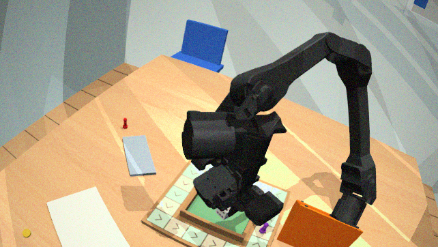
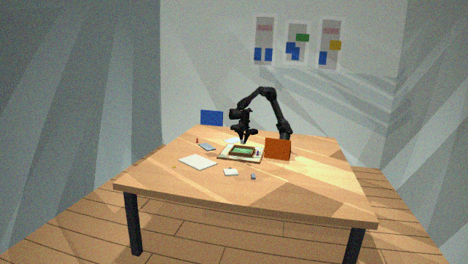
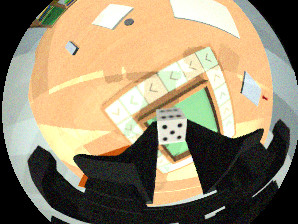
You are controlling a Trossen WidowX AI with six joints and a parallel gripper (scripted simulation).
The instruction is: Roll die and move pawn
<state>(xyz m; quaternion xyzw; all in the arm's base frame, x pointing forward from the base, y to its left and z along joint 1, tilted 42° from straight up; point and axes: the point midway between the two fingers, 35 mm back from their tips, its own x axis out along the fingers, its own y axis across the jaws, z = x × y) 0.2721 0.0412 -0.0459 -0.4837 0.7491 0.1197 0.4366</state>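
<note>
Now: gripper tip 100 mm past the purple pawn, 50 mm to the left of it and 80 mm above it. Also, from my gripper tip: white pad 40 mm ahead, 240 mm to the left, 110 mm below; white die right at my gripper tip; green dice tray 10 mm ahead, 90 mm to the right, 110 mm below.
</note>
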